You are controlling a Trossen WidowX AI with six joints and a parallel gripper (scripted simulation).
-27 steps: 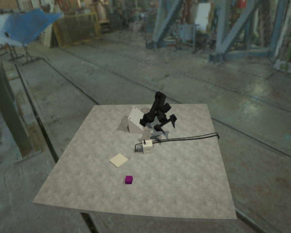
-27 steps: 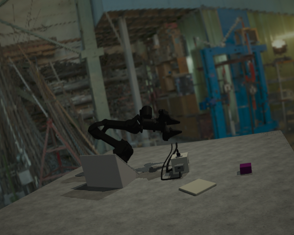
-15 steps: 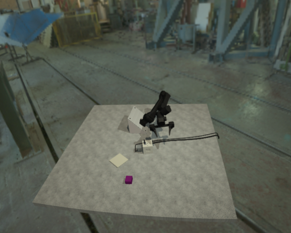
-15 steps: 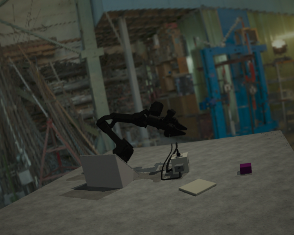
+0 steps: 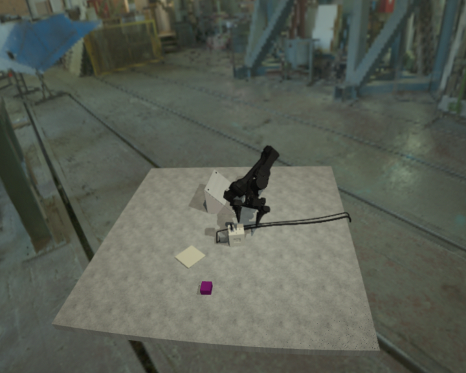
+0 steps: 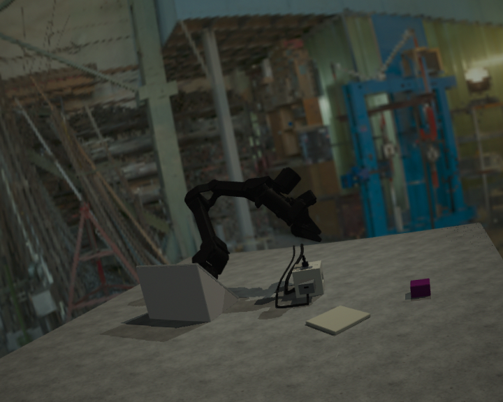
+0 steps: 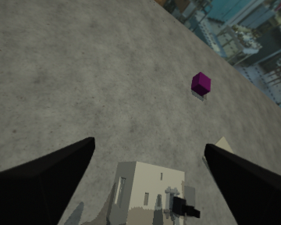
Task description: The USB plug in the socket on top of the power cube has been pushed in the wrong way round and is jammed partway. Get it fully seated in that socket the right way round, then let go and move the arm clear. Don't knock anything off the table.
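My gripper tip is now 80 mm to the left of the black USB plug, 50 mm above it and 30 mm past it. Also, from my gripper tip: cream flat tile (280 mm to the right, 130 mm below, 90 mm ahead); small purple block (280 mm ahead, 160 mm to the right, 120 mm below).
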